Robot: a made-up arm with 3 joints. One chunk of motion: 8 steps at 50 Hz.
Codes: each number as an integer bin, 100 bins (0 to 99) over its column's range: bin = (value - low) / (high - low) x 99, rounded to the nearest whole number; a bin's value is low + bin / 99 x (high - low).
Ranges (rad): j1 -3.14..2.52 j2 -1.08..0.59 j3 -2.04..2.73
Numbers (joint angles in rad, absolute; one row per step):
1: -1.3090 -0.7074 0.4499
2: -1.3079 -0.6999 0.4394
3: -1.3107 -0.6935 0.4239
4: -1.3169 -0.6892 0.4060
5: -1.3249 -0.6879 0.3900
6: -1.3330 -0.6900 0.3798
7: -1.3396 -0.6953 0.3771
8: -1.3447 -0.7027 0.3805
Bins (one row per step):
1: 32 22 52
2: 32 23 51
3: 32 23 51
4: 32 23 51
5: 32 23 50
6: 32 23 50
7: 31 23 50
8: 31 22 50

